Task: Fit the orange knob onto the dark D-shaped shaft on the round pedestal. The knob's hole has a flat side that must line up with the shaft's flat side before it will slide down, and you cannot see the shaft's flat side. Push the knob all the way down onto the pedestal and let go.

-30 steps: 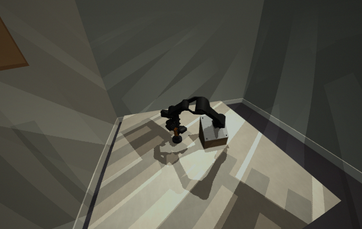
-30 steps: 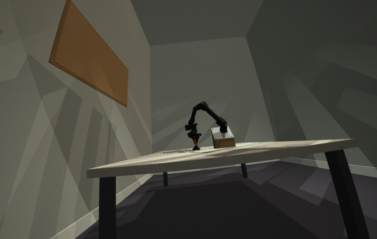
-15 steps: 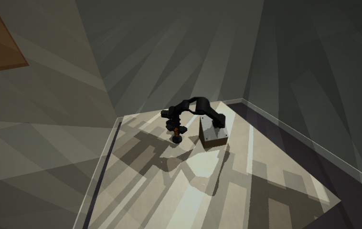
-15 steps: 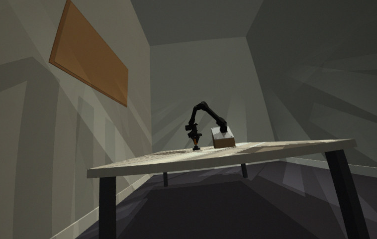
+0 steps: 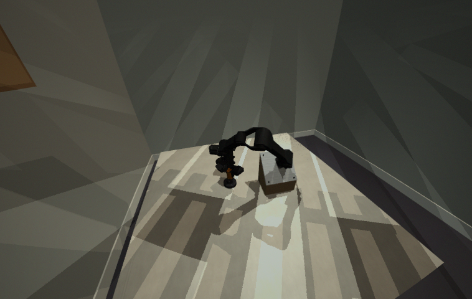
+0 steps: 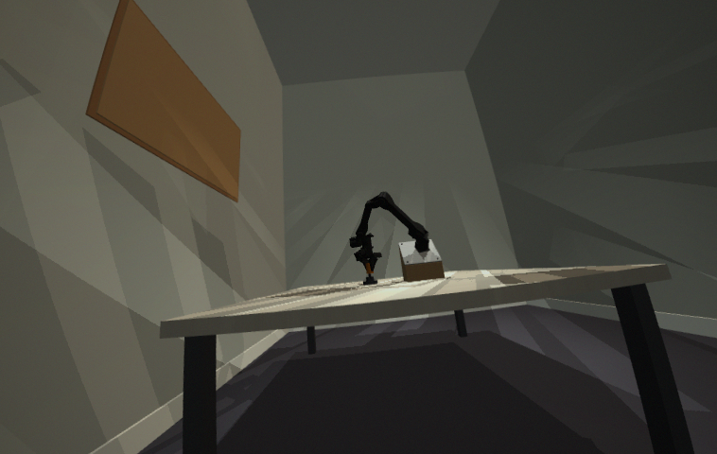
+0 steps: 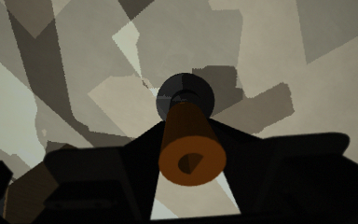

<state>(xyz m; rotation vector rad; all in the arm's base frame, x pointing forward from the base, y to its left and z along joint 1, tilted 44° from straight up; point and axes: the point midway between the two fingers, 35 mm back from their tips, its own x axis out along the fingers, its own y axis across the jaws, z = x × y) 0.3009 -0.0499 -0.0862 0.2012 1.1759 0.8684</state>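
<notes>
Now: the dark round pedestal 4 cm below my gripper tip. The rest, counted from my gripper tip: orange knob: 2 cm above.
</notes>
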